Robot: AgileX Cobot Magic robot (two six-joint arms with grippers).
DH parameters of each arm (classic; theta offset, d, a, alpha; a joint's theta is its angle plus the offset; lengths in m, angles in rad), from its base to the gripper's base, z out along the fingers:
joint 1: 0 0.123 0 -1.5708
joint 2: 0.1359 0 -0.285 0
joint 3: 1.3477 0 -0.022 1.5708
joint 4: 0 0.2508 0 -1.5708
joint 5: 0 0 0.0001 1.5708
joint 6: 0 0.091 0 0
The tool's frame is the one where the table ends.
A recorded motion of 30 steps. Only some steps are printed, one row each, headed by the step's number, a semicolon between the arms.
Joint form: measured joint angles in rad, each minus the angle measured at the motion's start. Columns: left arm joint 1, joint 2, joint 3, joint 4, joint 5, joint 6; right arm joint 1, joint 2, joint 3, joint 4, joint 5, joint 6.
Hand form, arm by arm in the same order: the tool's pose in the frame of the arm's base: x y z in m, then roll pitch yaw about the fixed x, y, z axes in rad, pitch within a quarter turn. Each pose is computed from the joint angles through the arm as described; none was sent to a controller.
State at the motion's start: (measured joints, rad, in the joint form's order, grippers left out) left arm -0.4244 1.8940 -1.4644 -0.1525 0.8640 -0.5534; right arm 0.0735 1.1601 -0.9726 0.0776 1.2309 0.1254
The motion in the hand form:
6: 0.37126 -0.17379 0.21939 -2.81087 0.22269 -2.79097; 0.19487 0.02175 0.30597 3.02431 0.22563 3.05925
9: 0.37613 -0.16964 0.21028 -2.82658 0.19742 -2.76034; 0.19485 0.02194 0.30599 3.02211 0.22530 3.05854
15: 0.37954 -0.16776 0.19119 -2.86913 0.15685 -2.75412; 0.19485 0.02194 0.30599 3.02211 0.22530 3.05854
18: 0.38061 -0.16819 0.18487 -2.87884 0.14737 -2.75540; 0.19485 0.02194 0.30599 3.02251 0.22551 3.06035
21: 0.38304 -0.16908 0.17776 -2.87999 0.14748 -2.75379; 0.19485 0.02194 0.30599 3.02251 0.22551 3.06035
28: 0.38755 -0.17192 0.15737 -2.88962 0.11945 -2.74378; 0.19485 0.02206 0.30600 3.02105 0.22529 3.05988
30: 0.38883 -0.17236 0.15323 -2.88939 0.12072 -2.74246; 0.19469 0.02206 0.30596 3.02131 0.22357 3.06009
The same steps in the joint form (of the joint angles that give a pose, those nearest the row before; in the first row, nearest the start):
6: 0.0062 0.0312 0.0000 0.0310 -0.0501 -0.1118; 0.0000 0.0000 0.0000 0.0086 0.0000 -0.0018
9: 0.0199 0.0568 -0.0061 0.0332 -0.0428 -0.1353; 0.0000 0.0000 0.0000 0.0107 0.0000 -0.0018
15: 0.0266 0.1017 -0.0056 0.0388 -0.0307 -0.1465; 0.0000 0.0000 0.0000 0.0107 0.0000 -0.0018
18: 0.0267 0.1170 -0.0056 0.0388 -0.0326 -0.1465; 0.0000 0.0000 0.0000 0.0107 0.0000 -0.0036
21: 0.0267 0.1351 -0.0056 0.0388 -0.0501 -0.1465; 0.0000 0.0000 0.0000 0.0107 0.0000 -0.0036
28: 0.0267 0.1880 -0.0106 0.0228 -0.0718 -0.1479; 0.0000 0.0000 0.0000 0.0122 0.0000 -0.0036
30: 0.0266 0.1984 -0.0107 0.0228 -0.0833 -0.1479; 0.0000 0.0000 0.0000 0.0122 0.0017 -0.0036

